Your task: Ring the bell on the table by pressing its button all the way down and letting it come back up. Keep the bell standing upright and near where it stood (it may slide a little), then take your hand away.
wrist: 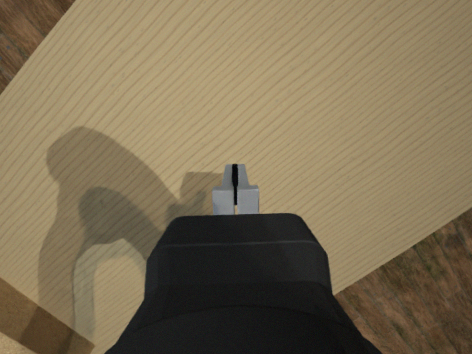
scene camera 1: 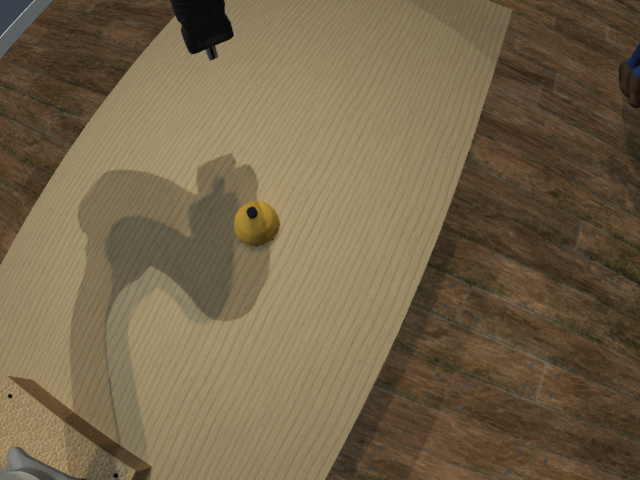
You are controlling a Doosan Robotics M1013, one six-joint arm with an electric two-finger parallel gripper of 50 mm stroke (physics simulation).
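Places are measured from the arm's base along level axes (x ahead, y left, z up), in centimetres.
Pixels of known places: gripper, fingertip midpoint: [wrist: 235, 176] [scene camera 1: 212, 55].
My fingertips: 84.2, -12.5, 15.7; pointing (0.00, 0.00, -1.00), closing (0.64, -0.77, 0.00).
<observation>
Behind a point stands the place of what it marks, as x, y, z.
A yellow dome-shaped bell [scene camera 1: 257, 227] @[62.2, -25.1, -3.6] stands upright on the wooden table [scene camera 1: 330, 170] @[78.1, -34.5, -7.6] [wrist: 320, 100] @[101.3, -20.1, -7.7], near the middle of the scene view. Its black button [scene camera 1: 251, 212] @[63.8, -24.0, -1.1] sticks up on top, and no finger touches it. My gripper [scene camera 1: 212, 53] @[84.2, -12.5, 15.7] [wrist: 235, 176] @[84.2, -12.5, 15.7] is shut with nothing between its fingers. In the scene view it is above the table, up and to the left of the bell and well apart from it. The bell does not show in the wrist view; the black gripper body may hide it.
A tan speckled base block [scene camera 1: 46, 431] @[14.4, 2.5, 0.4] with a grey arm part on it is at the lower left. The arm's shadow lies over the table and reaches the bell. Brown plank floor [scene camera 1: 522, 289] [wrist: 415, 280] borders the table. A person's hand [scene camera 1: 629, 85] shows at the right edge.
</observation>
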